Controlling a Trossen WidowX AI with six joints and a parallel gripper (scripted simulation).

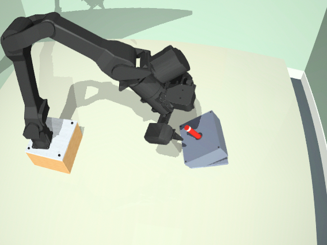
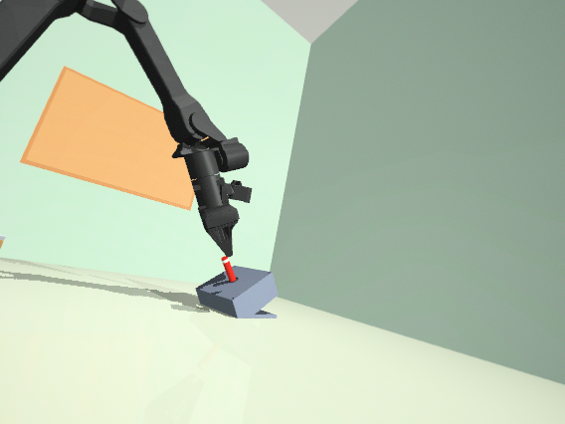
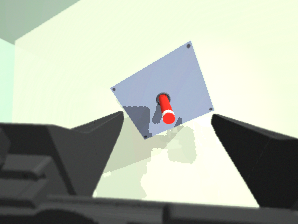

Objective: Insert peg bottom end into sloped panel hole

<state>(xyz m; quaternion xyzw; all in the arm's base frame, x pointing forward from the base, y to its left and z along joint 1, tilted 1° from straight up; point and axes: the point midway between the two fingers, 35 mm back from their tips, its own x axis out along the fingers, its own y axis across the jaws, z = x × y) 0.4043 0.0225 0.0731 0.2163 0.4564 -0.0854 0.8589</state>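
My gripper tip is now 10 mm short of the red round peg and 30 mm above it. From my gripper tip the other things lie so: sloped panel 50 mm ahead, 80 mm below.
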